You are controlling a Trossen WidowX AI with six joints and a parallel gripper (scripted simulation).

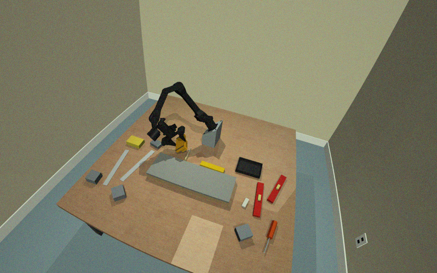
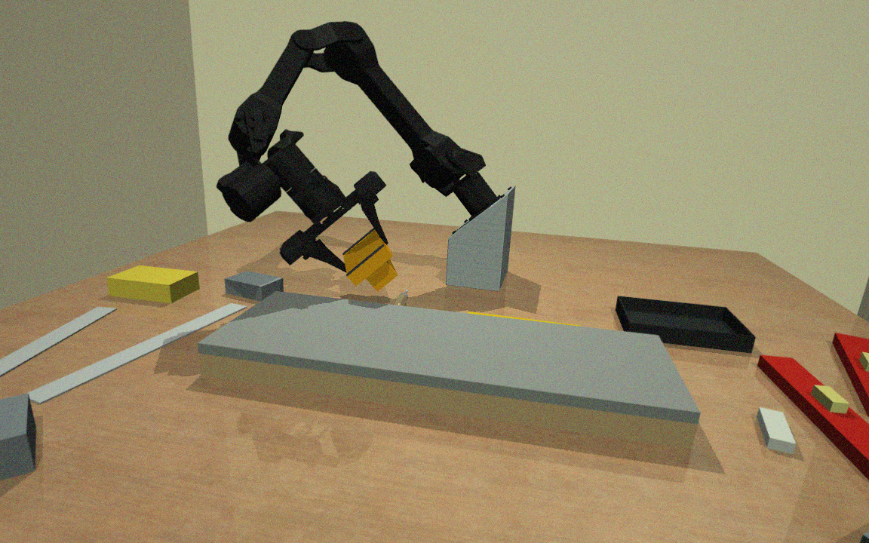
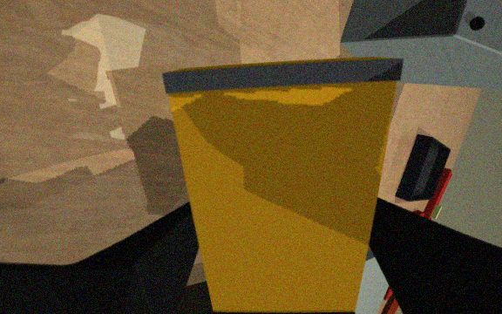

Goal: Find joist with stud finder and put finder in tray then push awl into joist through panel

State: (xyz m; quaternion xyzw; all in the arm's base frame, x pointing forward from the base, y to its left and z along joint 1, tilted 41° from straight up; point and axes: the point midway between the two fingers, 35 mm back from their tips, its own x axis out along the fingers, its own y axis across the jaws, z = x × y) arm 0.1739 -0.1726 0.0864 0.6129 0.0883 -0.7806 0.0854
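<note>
Now: gripper tip 5 cm to the right of the awl and 6 cm above it. Also, from my gripper tip: thin yellow bar (7 cm ahead, 24 cm to the left, 6 cm below); grey block (2 cm ahead, 19 cm to the right, 6 cm below); yellow stud finder (2 cm behind, 1 cm to the left, 2 cm below).
</note>
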